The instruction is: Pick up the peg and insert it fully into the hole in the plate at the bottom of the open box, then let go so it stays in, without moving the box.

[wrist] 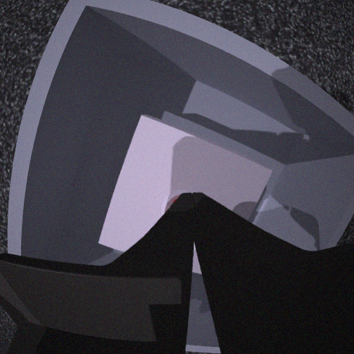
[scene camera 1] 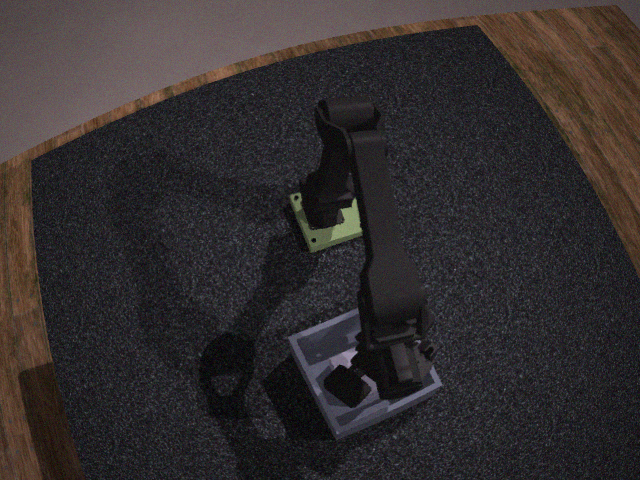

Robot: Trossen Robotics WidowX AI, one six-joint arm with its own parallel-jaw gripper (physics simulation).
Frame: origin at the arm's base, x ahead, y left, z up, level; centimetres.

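Seen in the pictures: arm's base, link origin: (scene camera 1: 322, 211).
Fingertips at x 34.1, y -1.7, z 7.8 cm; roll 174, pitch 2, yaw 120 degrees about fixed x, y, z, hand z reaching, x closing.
Note:
Pixels of each thing's top centre, then the offset from my fingertips to it. "*": a spot on its surface instead. Level surfaces: height alone.
- pale plate, surface spot: (scene camera 1: 339, 358) * dx -5.3, dy -4.7, dz -4.3 cm
- open grey-blue box, top centre: (scene camera 1: 367, 363) dx -2.0, dy -1.2, dz -0.3 cm
- dark mat, surface height: dz -10.1 cm
The red peg (wrist: 175, 200) shows as a small red sliver inside the round hole of the pale plate (scene camera 1: 339, 358) (wrist: 130, 175), in the wrist view. The rest of the peg and most of the hole are hidden behind the fingertips, so its depth cannot be told. The plate lies at the bottom of the open grey-blue box (scene camera 1: 313, 387) (wrist: 38, 100). My gripper (wrist: 191, 202) is shut with nothing between its fingers. Its tips are over the hole, beside the visible red; contact cannot be told. In the scene view the arm hides the fingertips and the peg.
The green base plate (scene camera 1: 337, 238) of the arm stands behind the box. The arm reaches over the box's back wall and hides its right part in the scene view. The box's walls surround the gripper. A dark mat (scene camera 1: 180, 289) covers the wooden table (scene camera 1: 584, 56).

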